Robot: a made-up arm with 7 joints. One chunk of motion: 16 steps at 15 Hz.
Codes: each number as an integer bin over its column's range. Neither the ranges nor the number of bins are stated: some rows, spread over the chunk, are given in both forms.
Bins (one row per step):
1: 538 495 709 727 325 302
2: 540 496 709 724 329 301
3: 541 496 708 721 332 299
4: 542 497 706 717 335 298
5: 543 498 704 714 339 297
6: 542 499 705 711 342 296
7: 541 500 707 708 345 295
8: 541 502 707 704 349 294
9: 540 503 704 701 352 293
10: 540 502 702 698 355 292
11: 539 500 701 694 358 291
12: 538 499 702 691 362 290
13: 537 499 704 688 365 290
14: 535 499 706 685 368 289
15: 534 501 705 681 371 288
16: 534 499 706 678 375 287
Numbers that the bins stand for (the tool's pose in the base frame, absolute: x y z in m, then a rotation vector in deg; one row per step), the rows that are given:
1: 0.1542 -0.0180 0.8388 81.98 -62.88 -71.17
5: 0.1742 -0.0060 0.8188 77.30 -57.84 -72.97
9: 0.1622 0.0140 0.8188 72.61 -53.15 -74.41
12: 0.1542 -0.0020 0.8108 69.01 -49.55 -75.50
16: 0.1381 -0.0020 0.8268 64.32 -44.86 -76.58
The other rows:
2: 0.1622 -0.0140 0.8388 80.90 -61.44 -71.53
3: 0.1662 -0.0140 0.8348 79.82 -60.36 -72.25
4: 0.1702 -0.0100 0.8268 78.38 -59.28 -72.61
6: 0.1702 -0.0020 0.8228 76.22 -56.76 -73.33
7: 0.1662 0.0020 0.8308 75.14 -55.68 -73.69
8: 0.1662 0.0100 0.8308 73.69 -54.23 -74.05
10: 0.1622 0.0100 0.8108 71.53 -52.07 -74.77
11: 0.1582 0.0020 0.8068 70.09 -50.99 -75.14
13: 0.1502 -0.0020 0.8188 67.93 -48.47 -75.50
14: 0.1421 -0.0020 0.8268 66.85 -47.39 -75.86
15: 0.1381 0.0060 0.8228 65.41 -46.31 -76.22

